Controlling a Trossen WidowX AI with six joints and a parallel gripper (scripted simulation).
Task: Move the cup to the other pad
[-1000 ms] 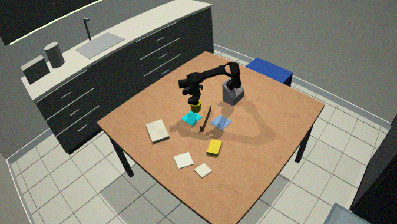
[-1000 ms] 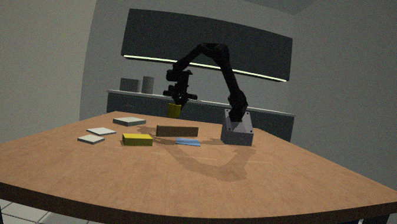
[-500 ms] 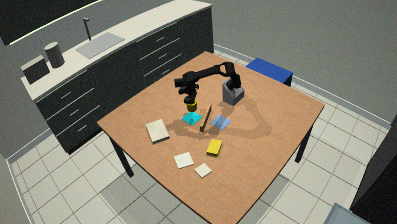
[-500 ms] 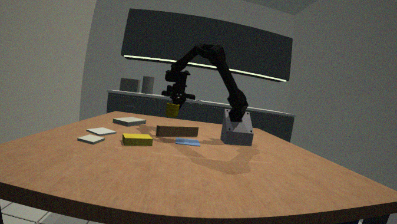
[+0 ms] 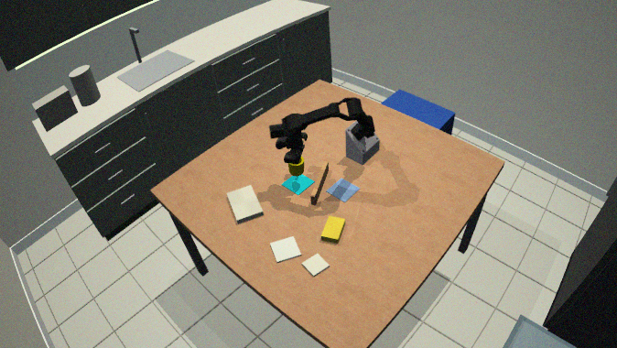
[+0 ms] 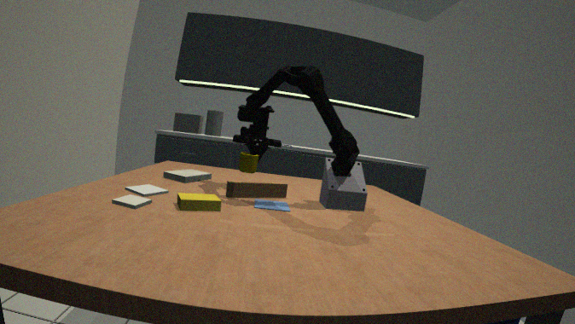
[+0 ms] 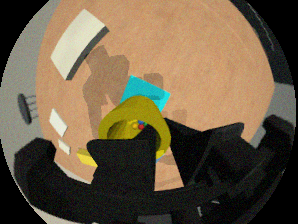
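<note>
Right now my gripper tip is 11 cm above the cyan pad, 3 cm short of it and 1 cm to the right of it. Also, from my gripper tip: wooden bar (11 cm to the left, 9 cm below, 1 cm behind); light blue pad (21 cm to the left, 11 cm below, 5 cm behind); yellow cup (2 cm ahead, 1 cm to the left).
</note>
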